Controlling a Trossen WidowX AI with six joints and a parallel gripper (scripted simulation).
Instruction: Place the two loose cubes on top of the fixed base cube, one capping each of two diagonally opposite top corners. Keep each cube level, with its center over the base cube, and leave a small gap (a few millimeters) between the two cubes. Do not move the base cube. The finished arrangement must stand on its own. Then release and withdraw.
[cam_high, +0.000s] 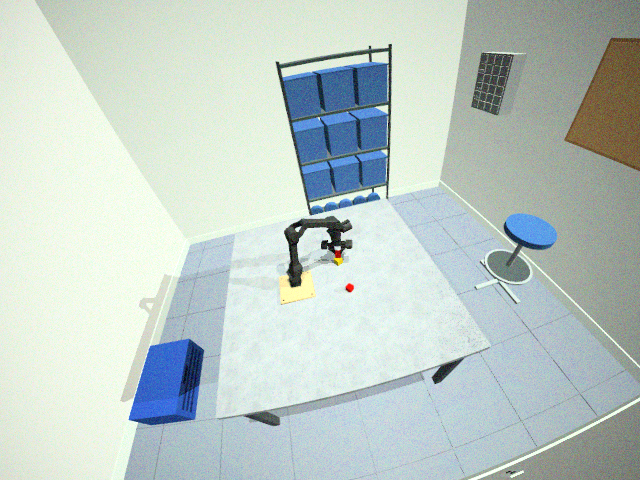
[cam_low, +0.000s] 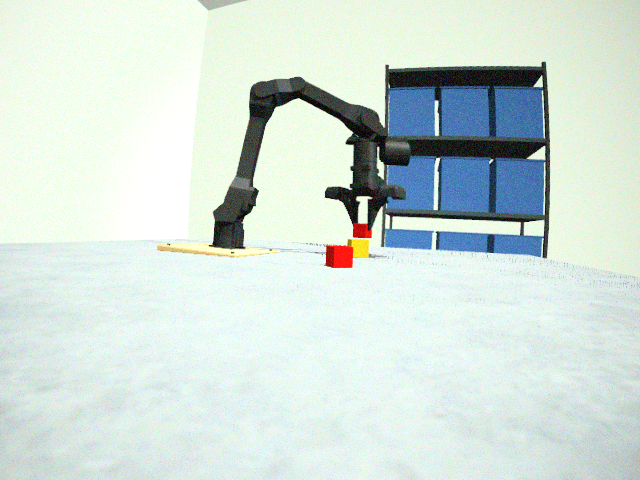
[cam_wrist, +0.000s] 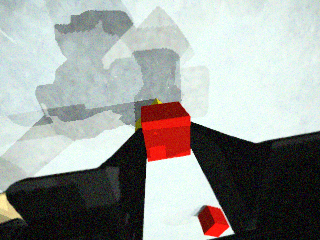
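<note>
My gripper tip is now 1 cm past the yellow base cube, 2 cm to the left of it and 4 cm above it.
</note>
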